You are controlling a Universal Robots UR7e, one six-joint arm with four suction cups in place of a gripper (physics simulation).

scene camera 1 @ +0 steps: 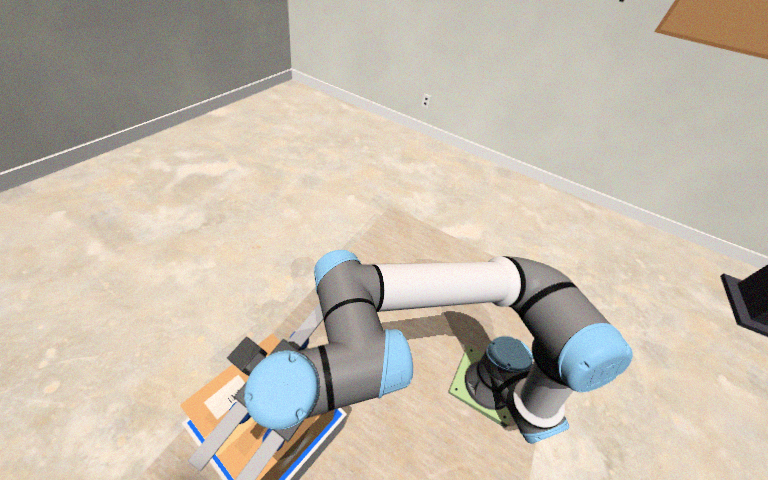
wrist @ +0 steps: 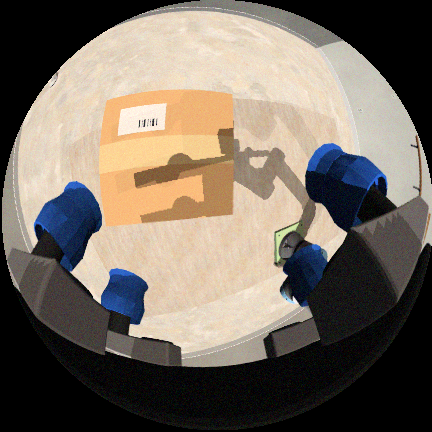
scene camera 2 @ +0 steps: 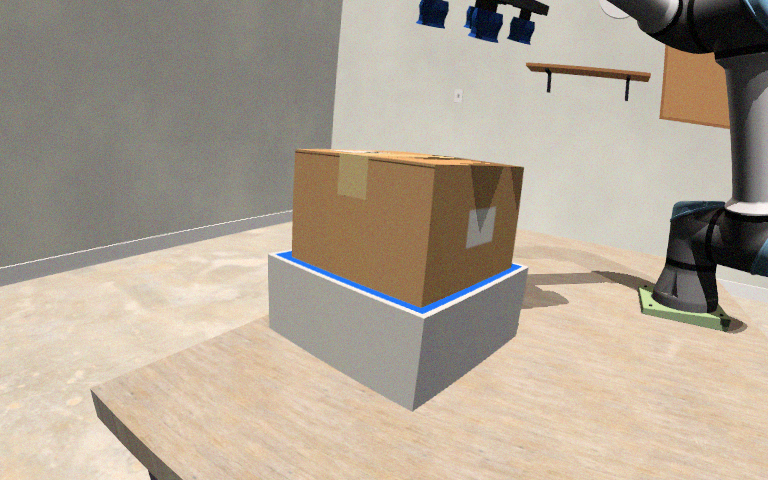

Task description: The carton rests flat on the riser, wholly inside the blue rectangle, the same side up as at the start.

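Note:
The brown carton (scene camera 1: 198, 399) (scene camera 2: 362, 226) (wrist: 210, 112) rests flat on the grey riser (scene camera 2: 339, 322), its top with tape and a barcode label facing up. Blue margin of the blue rectangle (scene camera 1: 317, 440) (scene camera 2: 421, 310) shows along the carton's near sides in scene camera 2, with no visible overhang there; the far edges are hidden. My gripper (scene camera 2: 481, 22) (wrist: 207, 245) is open, its four blue suction cups hanging well above the carton's top, apart from it and empty. In scene camera 1 the wrist covers much of the gripper and carton.
The riser stands on a wooden table (scene camera 2: 283, 407), near its edge. The arm's base stands on a green plate (scene camera 1: 458, 384) (scene camera 2: 651, 309) to the right. A wall shelf (scene camera 2: 589, 72) is in the background. The arm's shadow falls across the carton and table.

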